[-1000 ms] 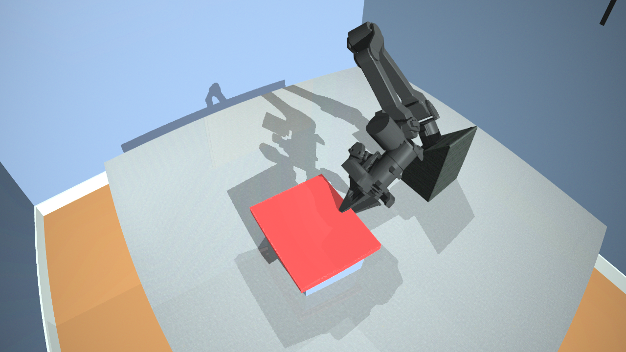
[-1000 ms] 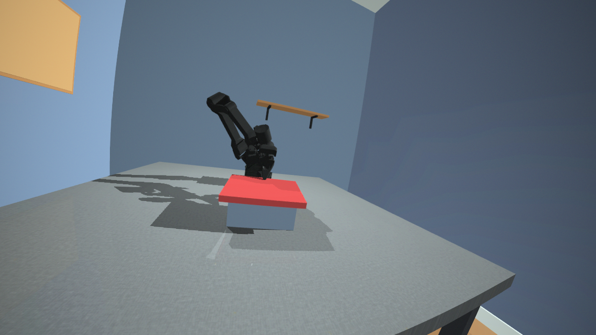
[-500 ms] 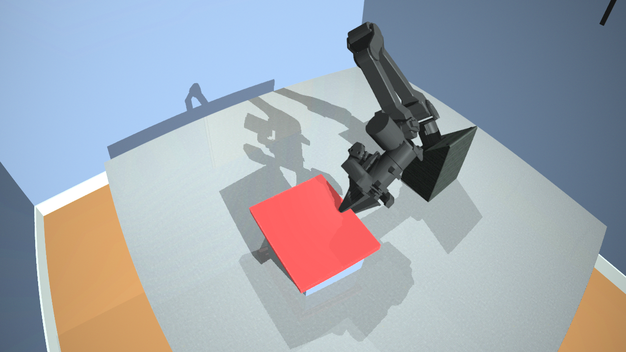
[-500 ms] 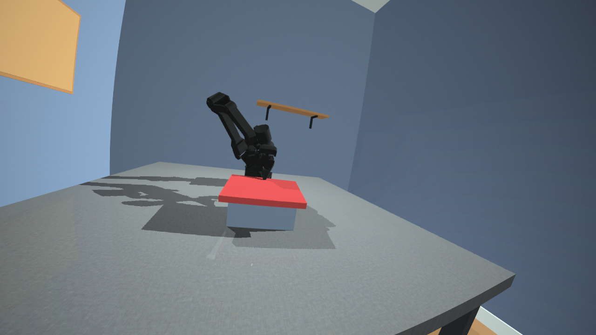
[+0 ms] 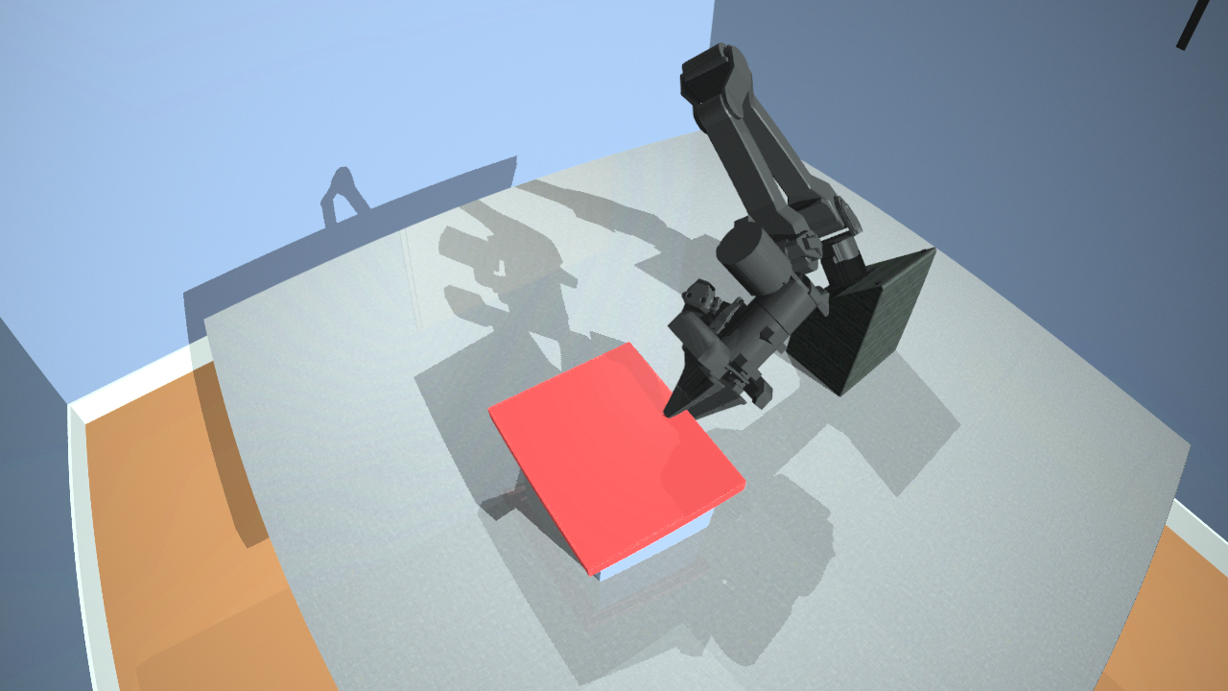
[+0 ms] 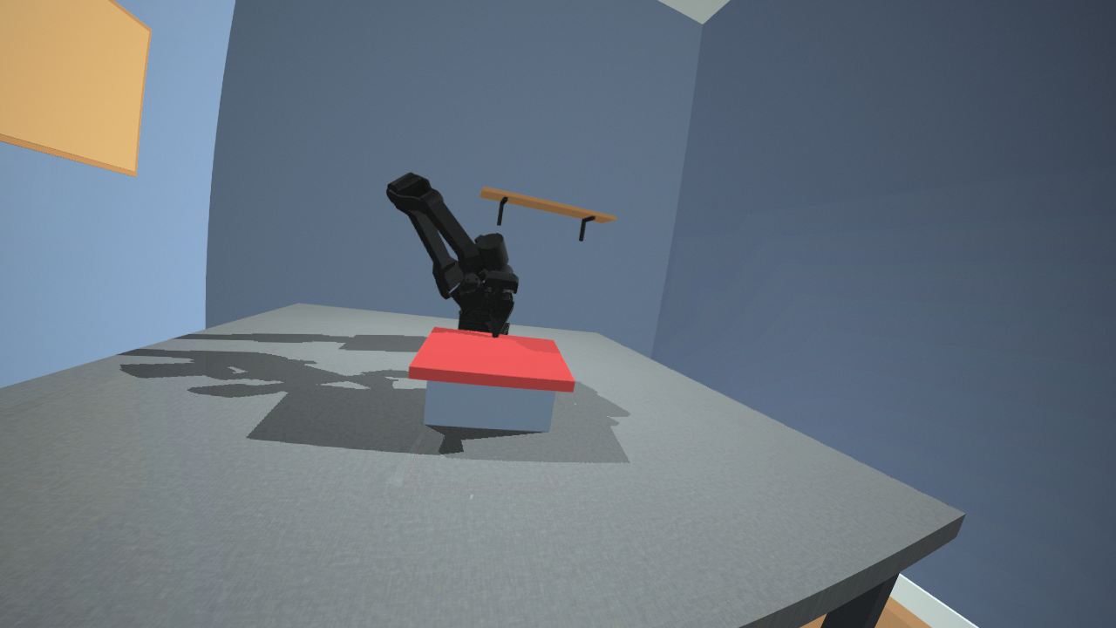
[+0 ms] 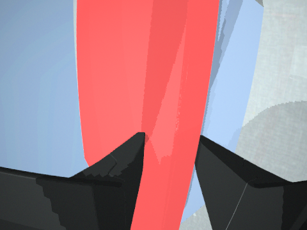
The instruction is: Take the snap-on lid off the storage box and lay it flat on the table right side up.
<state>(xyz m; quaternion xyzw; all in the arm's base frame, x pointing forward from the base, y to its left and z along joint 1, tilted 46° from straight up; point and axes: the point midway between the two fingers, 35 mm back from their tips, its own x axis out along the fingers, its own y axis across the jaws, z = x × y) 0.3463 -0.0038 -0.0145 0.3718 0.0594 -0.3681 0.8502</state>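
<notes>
My gripper tip is 80 mm short of the red lid and 10 mm to the left of it. Round my gripper tip: pale blue storage box 70 mm ahead, 50 mm below, 10 mm to the right.
</notes>
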